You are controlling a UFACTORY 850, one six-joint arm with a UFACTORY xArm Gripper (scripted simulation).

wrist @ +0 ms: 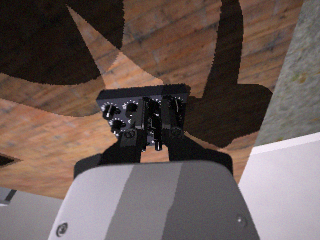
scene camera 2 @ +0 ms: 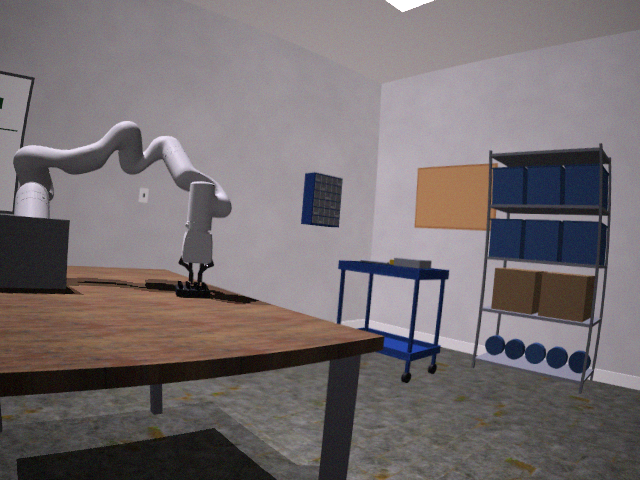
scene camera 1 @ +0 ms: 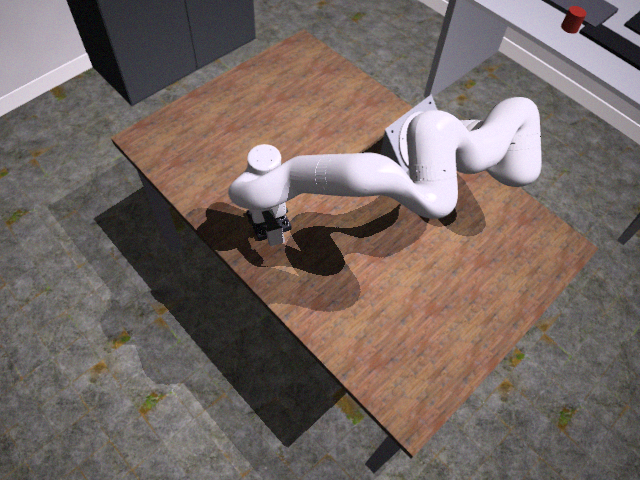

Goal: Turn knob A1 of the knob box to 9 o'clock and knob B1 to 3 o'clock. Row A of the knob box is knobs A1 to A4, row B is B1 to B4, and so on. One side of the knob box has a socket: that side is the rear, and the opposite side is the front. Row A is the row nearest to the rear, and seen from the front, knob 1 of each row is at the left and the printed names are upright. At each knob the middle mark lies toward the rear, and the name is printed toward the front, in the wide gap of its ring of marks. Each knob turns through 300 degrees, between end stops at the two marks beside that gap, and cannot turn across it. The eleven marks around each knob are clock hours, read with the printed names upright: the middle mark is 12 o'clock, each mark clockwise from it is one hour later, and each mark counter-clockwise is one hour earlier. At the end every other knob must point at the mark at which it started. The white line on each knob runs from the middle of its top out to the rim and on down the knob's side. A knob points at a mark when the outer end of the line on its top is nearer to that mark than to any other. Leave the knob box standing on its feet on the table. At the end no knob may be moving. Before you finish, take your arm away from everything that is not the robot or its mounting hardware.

Path:
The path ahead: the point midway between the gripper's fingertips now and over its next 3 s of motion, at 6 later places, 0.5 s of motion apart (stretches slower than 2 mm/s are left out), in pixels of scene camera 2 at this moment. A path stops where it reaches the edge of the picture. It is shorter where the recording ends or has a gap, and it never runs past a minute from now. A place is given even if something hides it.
My gripper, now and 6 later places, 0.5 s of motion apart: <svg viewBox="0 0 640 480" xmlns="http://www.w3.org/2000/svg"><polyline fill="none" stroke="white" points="195,284 195,279 195,273 195,272 195,271 195,270 195,269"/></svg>

